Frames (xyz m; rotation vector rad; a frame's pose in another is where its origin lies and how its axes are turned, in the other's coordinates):
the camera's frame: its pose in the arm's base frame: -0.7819 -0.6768 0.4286 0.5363 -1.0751 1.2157
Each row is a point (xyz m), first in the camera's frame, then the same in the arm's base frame.
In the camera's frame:
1: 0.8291 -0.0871 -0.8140
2: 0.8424 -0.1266 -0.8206
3: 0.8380 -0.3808 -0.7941
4: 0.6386 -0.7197 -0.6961
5: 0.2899 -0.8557 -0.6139
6: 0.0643 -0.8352 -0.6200
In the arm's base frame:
1: -0.4221 0.3612 0.8166
2: -0.3833 0.3607 0.8333
3: -0.1568 0.2575 0.8914
4: 0.1271 -0.0244 0.8267
5: 0.2321 -0.3016 0.5838
6: 0.2212 -0.3984 0.3793

